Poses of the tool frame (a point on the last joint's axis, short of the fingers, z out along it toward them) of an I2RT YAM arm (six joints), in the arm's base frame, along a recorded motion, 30 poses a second.
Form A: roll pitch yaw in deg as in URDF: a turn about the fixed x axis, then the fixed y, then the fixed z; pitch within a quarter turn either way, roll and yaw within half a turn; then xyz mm.
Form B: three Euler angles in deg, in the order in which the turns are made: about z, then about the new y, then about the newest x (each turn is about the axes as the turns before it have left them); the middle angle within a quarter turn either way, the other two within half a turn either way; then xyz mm. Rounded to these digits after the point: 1 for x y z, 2 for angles.
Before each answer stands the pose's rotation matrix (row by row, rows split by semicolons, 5 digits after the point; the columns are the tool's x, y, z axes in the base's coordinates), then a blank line. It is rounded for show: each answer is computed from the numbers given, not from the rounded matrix.
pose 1, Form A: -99.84 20.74 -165.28 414.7 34.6 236.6
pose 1, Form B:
-0.90450 0.29404 0.30889; -0.23763 0.25395 -0.93757; -0.35413 -0.92144 -0.15982

-165.28 20.74 -99.84 414.7 34.6 236.6
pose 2, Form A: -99.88 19.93 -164.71 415.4 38.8 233.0
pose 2, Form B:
-0.90683 0.27868 0.31621; -0.24791 0.25407 -0.93487; -0.34087 -0.92617 -0.16131

-164.71 19.93 -99.88 415.4 38.8 233.0
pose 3, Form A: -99.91 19.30 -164.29 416.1 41.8 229.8
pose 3, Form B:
-0.90854 0.26682 0.32149; -0.25555 0.25383 -0.93288; -0.33051 -0.92972 -0.16243

-164.29 19.30 -99.91 416.1 41.8 229.8
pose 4, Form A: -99.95 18.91 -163.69 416.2 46.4 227.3
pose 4, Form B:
-0.90796 0.25784 0.33035; -0.26568 0.25548 -0.92959; -0.32408 -0.93180 -0.16346

-163.69 18.91 -99.95 416.2 46.4 227.3
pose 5, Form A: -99.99 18.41 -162.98 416.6 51.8 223.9
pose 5, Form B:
-0.90727 0.24663 0.34065; -0.27773 0.25692 -0.92567; -0.31581 -0.93443 -0.16460

-162.98 18.41 -99.99 416.6 51.8 223.9
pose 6, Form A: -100.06 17.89 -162.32 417.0 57.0 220.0
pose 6, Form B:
-0.90670 0.23513 0.35016; -0.28902 0.25829 -0.92182; -0.30719 -0.93702 -0.16623

-162.32 17.89 -100.06 417.0 57.0 220.0
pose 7, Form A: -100.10 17.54 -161.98 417.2 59.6 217.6
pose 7, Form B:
-0.90674 0.22790 0.35481; -0.29497 0.25855 -0.91986; -0.30137 -0.93873 -0.16721

-161.98 17.54 -100.10 417.2 59.6 217.6
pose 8, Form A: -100.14 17.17 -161.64 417.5 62.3 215.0
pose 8, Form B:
-0.90680 0.22035 0.35939; -0.30095 0.25863 -0.91790; -0.29521 -0.94051 -0.16821

-161.64 17.17 -100.14 417.5 62.3 215.0
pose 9, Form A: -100.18 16.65 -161.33 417.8 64.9 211.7
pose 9, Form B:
-0.90766 0.21060 0.36305; -0.30670 0.25772 -0.91625; -0.28652 -0.94299 -0.16933

-161.33 16.65 -100.18 417.8 64.9 211.7
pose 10, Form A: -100.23 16.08 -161.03 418.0 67.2 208.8
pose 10, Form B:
-0.90869 0.20004 0.36643; -0.31235 0.25656 -0.91466; -0.27698 -0.94560 -0.17065

-161.03 16.08 -100.23 418.0 67.2 208.8
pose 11, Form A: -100.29 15.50 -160.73 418.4 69.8 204.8
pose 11, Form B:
-0.90964 0.18926 0.36977; -0.31802 0.25540 -0.91304; -0.26724 -0.94813 -0.17213

-160.73 15.50 -100.29 418.4 69.8 204.8
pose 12, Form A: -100.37 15.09 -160.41 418.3 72.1 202.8
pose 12, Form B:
-0.90963 0.18091 0.37396; -0.32373 0.25545 -0.91102; -0.26034 -0.94975 -0.17380

-160.41 15.09 -100.37 418.3 72.1 202.8
